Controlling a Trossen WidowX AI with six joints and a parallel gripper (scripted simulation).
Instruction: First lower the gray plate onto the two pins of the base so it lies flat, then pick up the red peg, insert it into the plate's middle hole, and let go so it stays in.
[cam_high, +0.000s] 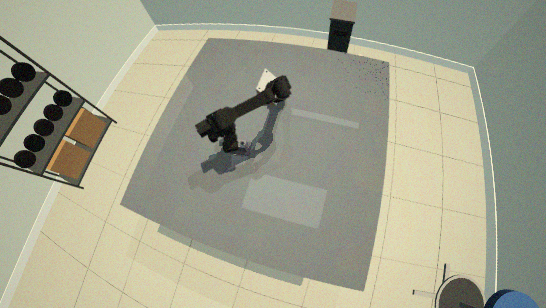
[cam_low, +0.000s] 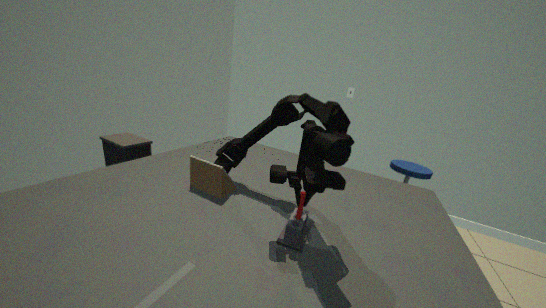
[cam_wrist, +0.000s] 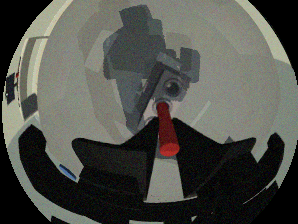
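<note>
Now: the red peg right at my gripper tip. Round my gripper tip: gray plate (50 mm below).
</note>
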